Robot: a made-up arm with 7 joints.
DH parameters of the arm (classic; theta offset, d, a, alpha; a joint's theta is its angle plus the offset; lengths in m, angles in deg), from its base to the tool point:
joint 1: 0 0.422 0 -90
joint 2: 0 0 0 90
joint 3: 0 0.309 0.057 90
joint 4: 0 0 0.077 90
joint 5: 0 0.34 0 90
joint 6: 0 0 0.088 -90
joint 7: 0 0.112 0 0
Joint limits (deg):
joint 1: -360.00..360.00
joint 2: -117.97..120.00
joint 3: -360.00..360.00
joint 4: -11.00..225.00
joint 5: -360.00..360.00
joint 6: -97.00..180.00
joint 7: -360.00..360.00
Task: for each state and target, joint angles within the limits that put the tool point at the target. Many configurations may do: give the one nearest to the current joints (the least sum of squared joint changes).
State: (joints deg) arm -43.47 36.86 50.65 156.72 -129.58 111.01 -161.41
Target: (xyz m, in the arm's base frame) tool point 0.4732 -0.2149 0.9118
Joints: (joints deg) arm -27.06 34.11 55.63 148.46 -125.86 121.41 -161.41
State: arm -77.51 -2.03 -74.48 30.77 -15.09 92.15 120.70
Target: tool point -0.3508 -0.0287 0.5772
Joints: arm -100.69 -30.83 -60.44 63.03 -12.18 110.22 120.70
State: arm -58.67 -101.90 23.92 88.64 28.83 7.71 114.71
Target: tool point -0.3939 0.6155 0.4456
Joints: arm -40.71 -117.97 38.27 107.01 25.86 -18.14 114.71
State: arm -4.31 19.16 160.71 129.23 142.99 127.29 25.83
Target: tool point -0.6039 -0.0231 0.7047
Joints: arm 2.13 -29.31 164.82 99.92 133.80 122.81 25.83
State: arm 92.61 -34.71 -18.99 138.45 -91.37 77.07 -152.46
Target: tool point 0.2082 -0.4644 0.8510
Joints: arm 78.80 -65.49 -31.60 123.18 -79.45 115.22 -152.46
